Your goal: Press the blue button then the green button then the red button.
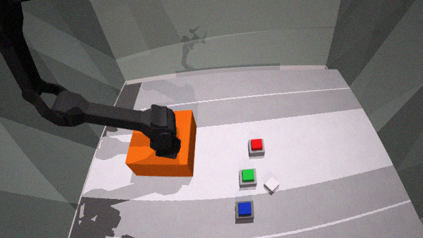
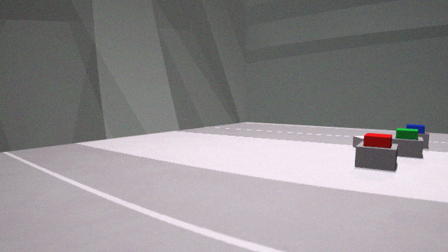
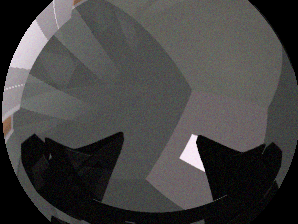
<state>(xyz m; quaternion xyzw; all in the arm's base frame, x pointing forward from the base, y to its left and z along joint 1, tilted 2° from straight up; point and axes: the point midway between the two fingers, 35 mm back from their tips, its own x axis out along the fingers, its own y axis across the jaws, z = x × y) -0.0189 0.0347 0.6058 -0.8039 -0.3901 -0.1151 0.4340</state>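
My gripper tip is 680 mm above the blue button, 220 mm short of it and 170 mm to the left of it. Also, from my gripper tip: green button: 680 mm below, 220 mm ahead, 70 mm to the right; red button: 680 mm below, 230 mm ahead, 40 mm to the left.
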